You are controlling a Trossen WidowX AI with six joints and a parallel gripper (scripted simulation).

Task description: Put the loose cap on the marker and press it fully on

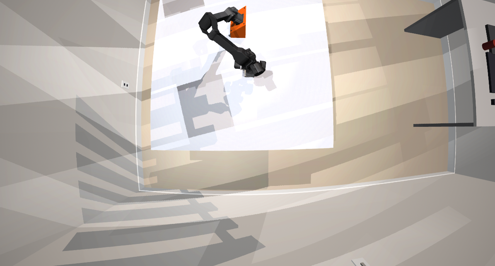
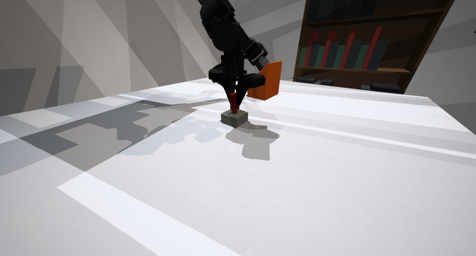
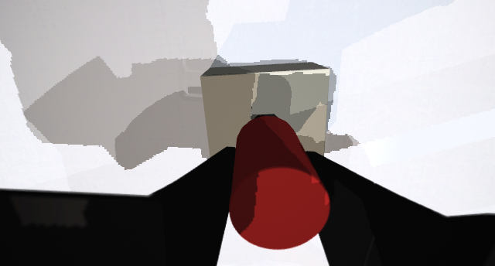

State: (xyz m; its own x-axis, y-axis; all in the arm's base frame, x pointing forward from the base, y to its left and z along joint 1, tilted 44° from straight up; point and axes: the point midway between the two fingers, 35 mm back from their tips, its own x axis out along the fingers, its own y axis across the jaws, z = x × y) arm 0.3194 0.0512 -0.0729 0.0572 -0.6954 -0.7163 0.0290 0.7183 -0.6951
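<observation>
Right now the red cap is 1 cm above my gripper tip. Also, from my gripper tip: holder block 5 cm below.
</observation>
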